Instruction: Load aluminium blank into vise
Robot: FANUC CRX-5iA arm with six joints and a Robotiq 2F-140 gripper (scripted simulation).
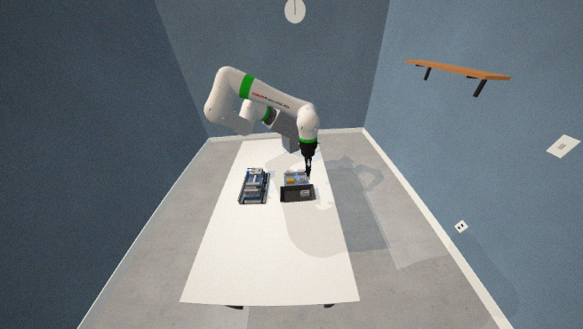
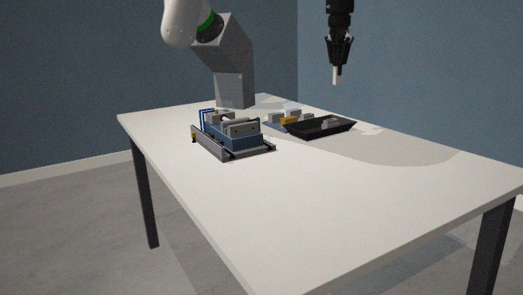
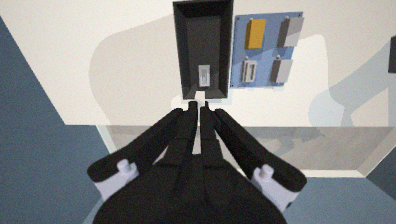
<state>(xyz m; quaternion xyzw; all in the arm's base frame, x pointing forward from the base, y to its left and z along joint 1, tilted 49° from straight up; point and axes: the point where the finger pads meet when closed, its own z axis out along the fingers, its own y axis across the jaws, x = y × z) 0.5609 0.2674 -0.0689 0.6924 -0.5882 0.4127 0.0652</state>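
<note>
My hand is 180 mm above the brass blank, 140 mm past it and 120 mm to the left of it. Round my hand: aluminium blank 230 mm behind, 180 mm below, 120 mm to the right.
</note>
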